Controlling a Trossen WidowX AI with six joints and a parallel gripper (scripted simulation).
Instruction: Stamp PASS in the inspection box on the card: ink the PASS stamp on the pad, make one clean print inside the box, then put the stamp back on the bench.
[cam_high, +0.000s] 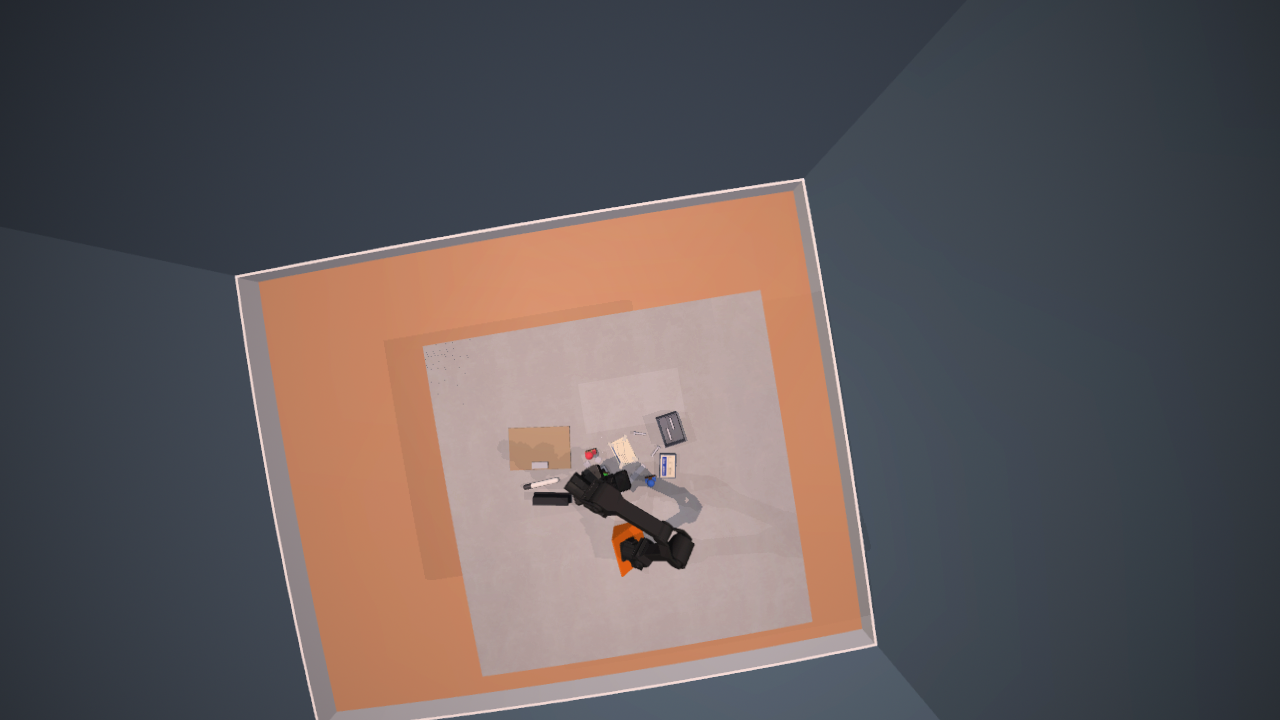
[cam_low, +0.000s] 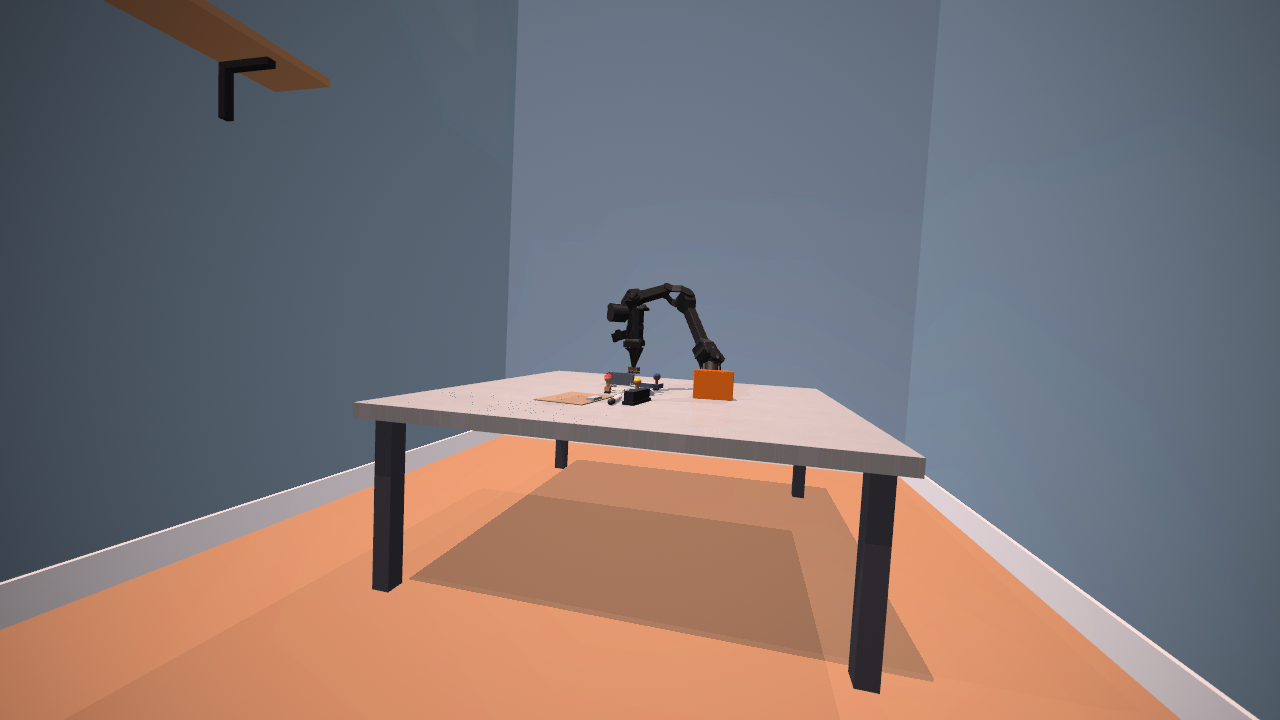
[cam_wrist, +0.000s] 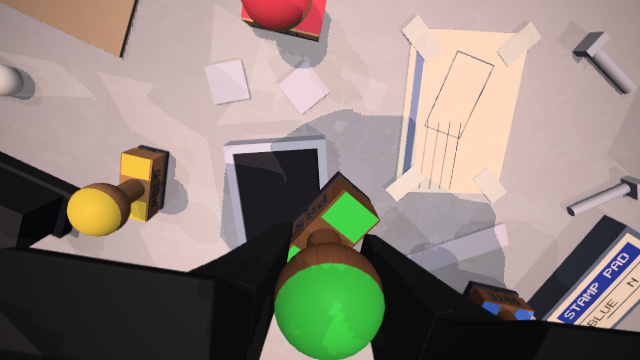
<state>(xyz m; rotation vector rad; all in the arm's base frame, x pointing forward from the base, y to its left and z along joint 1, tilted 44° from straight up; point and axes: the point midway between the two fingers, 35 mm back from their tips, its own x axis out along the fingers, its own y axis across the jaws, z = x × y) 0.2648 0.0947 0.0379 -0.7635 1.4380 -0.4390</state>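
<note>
Now: the cream card 100 mm below my gripper tip, 70 mm to the right of it and 60 mm ahead of it. The rest, counted from my gripper tip: pass stamp: right at my gripper tip; then red stamp: 80 mm ahead, 70 mm below, 50 mm to the left; then ink pad: 90 mm below, 30 mm behind, 20 mm to the left.
</note>
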